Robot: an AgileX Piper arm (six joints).
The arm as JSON. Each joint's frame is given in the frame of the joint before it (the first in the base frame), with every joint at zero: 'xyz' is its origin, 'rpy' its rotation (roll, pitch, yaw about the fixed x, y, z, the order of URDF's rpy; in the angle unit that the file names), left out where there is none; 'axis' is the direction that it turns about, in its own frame. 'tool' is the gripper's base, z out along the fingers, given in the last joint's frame.
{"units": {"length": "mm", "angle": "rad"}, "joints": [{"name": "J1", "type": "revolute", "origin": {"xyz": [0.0, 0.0, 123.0]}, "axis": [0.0, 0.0, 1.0]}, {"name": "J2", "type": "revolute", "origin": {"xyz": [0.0, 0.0, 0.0], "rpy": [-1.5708, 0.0, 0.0]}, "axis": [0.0, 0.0, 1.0]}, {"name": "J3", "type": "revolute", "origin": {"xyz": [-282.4, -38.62, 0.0], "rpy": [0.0, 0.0, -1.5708]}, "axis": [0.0, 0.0, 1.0]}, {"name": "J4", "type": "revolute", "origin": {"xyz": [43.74, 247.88, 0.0], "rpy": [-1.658, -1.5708, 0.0]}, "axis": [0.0, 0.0, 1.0]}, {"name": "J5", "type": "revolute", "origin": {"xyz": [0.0, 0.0, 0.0], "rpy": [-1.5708, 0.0, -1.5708]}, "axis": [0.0, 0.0, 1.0]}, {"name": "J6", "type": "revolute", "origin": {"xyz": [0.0, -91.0, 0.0], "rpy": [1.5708, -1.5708, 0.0]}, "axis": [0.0, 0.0, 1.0]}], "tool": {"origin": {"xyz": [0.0, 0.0, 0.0], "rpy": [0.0, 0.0, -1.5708]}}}
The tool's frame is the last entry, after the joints.
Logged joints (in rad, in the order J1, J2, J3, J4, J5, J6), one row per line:
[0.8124, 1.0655, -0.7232, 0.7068, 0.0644, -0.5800]
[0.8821, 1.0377, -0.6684, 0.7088, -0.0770, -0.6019]
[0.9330, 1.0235, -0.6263, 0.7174, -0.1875, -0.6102]
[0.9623, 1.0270, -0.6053, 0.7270, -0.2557, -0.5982]
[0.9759, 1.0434, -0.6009, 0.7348, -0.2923, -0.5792]
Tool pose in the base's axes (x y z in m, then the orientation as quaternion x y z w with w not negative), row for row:
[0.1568, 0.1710, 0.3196, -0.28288, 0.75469, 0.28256, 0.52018]
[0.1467, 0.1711, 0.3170, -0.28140, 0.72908, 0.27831, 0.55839]
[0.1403, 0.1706, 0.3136, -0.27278, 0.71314, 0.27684, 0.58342]
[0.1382, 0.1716, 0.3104, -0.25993, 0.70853, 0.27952, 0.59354]
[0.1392, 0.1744, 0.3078, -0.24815, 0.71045, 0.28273, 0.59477]
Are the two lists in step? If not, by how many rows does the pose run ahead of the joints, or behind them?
They are in step.
